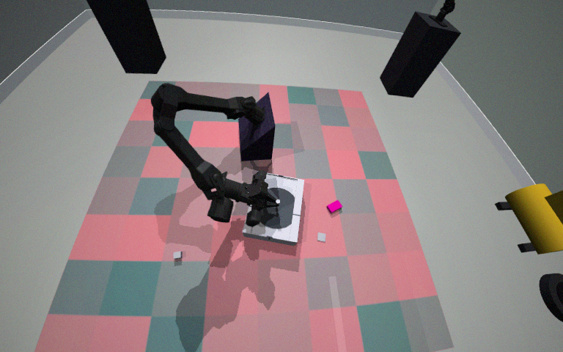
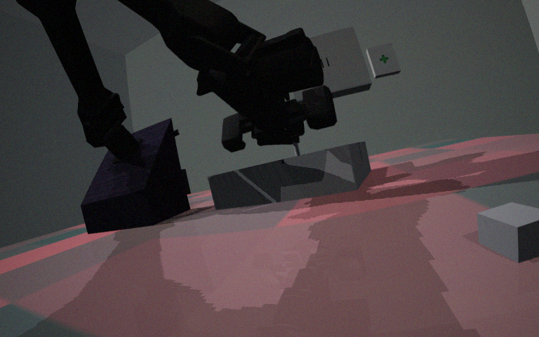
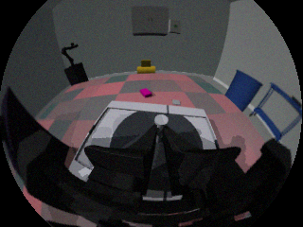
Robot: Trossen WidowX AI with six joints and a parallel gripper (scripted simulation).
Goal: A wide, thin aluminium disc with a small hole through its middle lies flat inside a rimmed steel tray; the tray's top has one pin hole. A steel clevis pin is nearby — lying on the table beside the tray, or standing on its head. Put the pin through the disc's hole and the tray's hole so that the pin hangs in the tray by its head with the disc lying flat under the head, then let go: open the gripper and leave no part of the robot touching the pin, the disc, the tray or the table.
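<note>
Right now the steel tray is 10 mm behind my gripper tip, 10 mm to the right of it and 40 mm below it. The rest, counted from my gripper tip: dark aluminium disc 10 mm to the right, 30 mm below; steel clevis pin 10 mm below; grey cube 160 mm ahead, 340 mm to the right, 80 mm below.
</note>
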